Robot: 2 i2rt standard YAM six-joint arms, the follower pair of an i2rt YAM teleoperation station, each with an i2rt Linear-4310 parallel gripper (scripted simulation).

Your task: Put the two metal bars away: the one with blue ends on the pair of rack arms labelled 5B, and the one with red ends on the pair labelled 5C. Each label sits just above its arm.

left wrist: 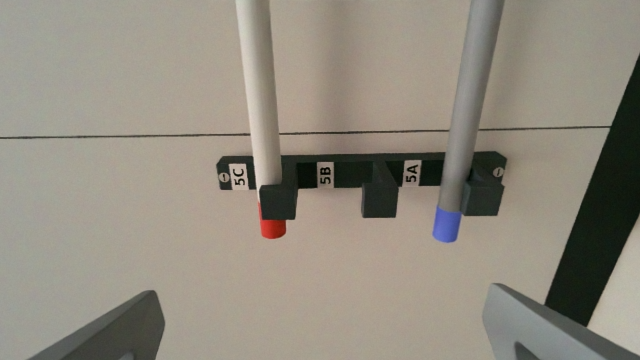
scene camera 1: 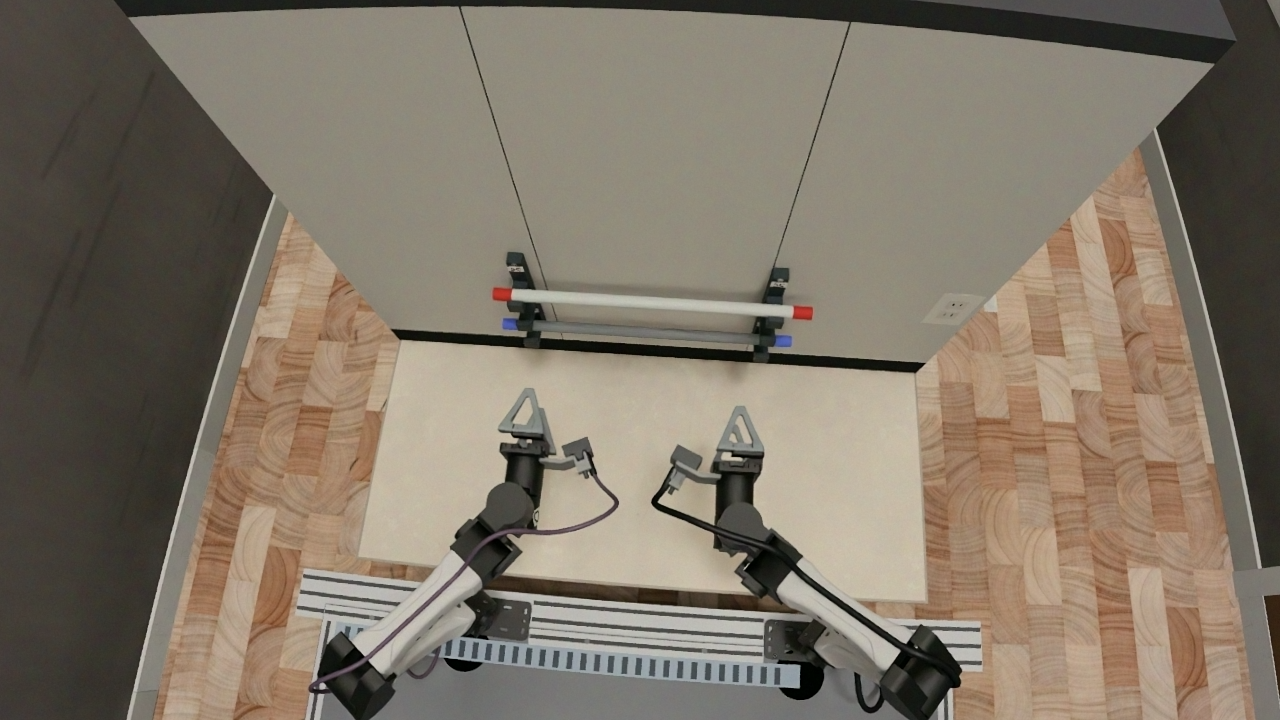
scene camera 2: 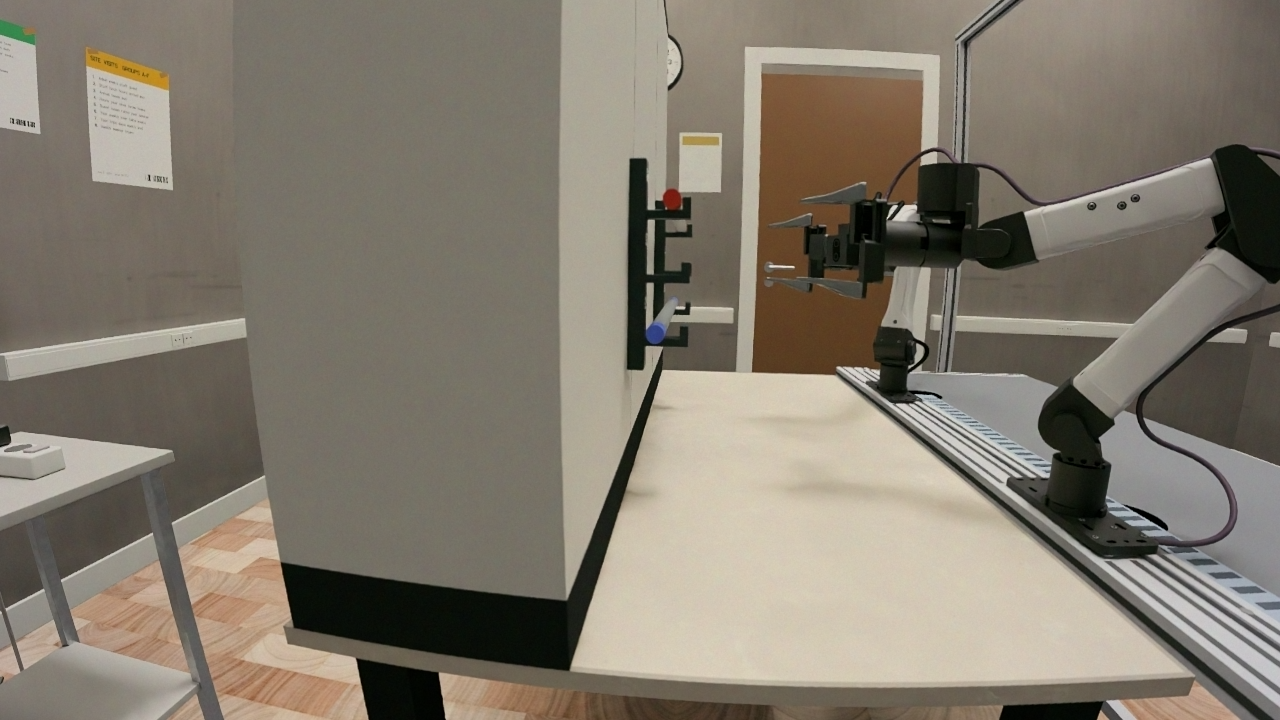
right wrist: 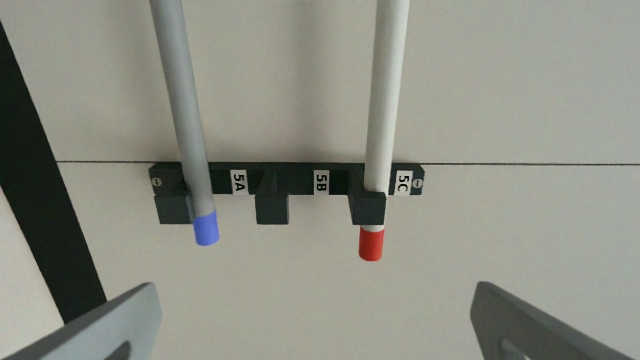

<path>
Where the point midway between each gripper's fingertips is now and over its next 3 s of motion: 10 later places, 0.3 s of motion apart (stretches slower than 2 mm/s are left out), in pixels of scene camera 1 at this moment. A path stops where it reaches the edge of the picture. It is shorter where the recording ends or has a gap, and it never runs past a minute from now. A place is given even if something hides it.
My left gripper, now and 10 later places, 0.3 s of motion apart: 534,398; 534,395; 536,389; 539,382; 542,376; 546,370; 549,365; 545,363; 539,361; 534,359; 527,357
My right gripper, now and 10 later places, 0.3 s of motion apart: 736,415; 738,412; 740,404; 739,397; 737,390; 736,384; 736,380; 739,378; 743,374; 749,372; 756,370
</path>
